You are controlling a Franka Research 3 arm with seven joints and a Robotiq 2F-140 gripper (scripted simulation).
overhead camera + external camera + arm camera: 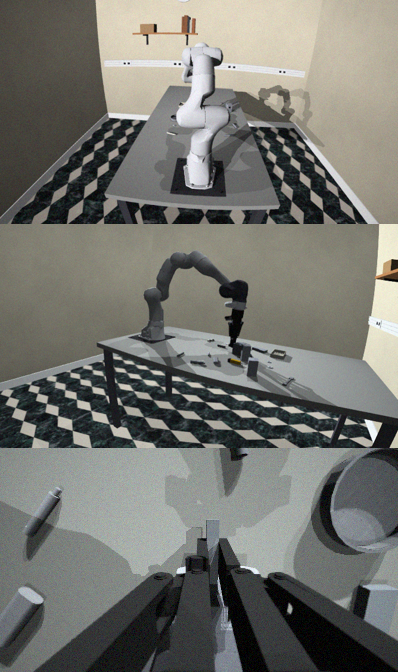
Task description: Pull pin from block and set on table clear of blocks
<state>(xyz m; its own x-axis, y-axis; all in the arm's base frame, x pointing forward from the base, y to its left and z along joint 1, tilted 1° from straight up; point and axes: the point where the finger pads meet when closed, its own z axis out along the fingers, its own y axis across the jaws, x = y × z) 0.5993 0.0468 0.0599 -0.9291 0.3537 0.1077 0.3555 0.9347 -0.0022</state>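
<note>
The grey square pin lies 30 mm below my hand and 10 mm ahead of it. The rest, counted from my hand: round dish: 170 mm to the left, 60 mm below, 10 mm ahead; grey block: 50 mm ahead, 30 mm below, 20 mm to the right; grey rod: 110 mm behind, 70 mm to the left, 60 mm below.
</note>
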